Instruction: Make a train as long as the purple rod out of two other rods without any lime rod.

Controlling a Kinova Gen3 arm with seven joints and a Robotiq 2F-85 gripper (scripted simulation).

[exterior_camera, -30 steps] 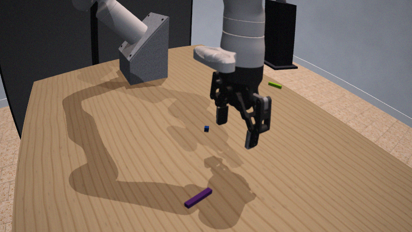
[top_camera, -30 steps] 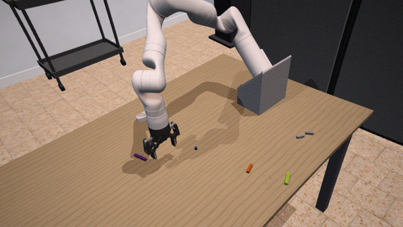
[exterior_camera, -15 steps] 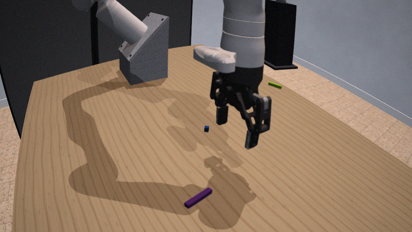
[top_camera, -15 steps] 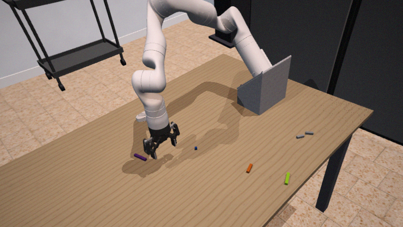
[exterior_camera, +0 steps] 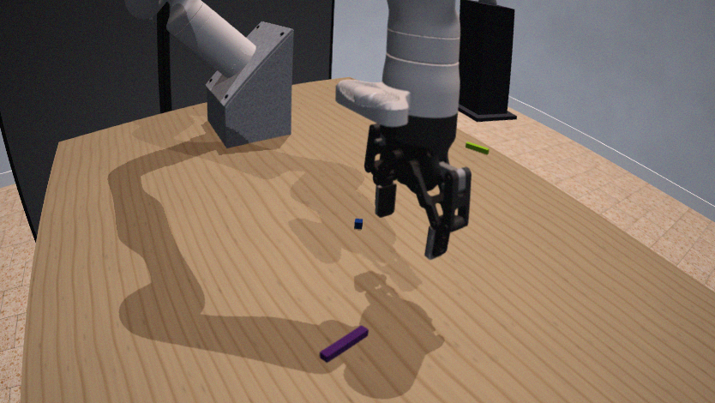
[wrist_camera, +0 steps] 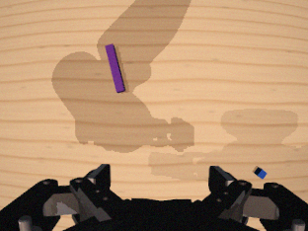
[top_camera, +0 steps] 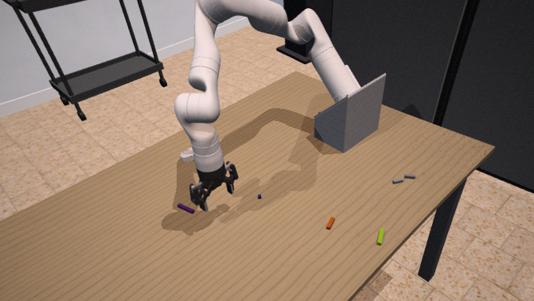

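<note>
Now: hand 230 mm to the right of the orange rod, 230 mm past it and 70 mm above it. From my hand the other things lie so: lime rod 340 mm to the left, 300 mm behind, 70 mm below; then purple rod 100 mm to the right, 70 mm below, 70 mm ahead; then blue rod 140 mm behind, 70 mm below, 10 mm to the left.
</note>
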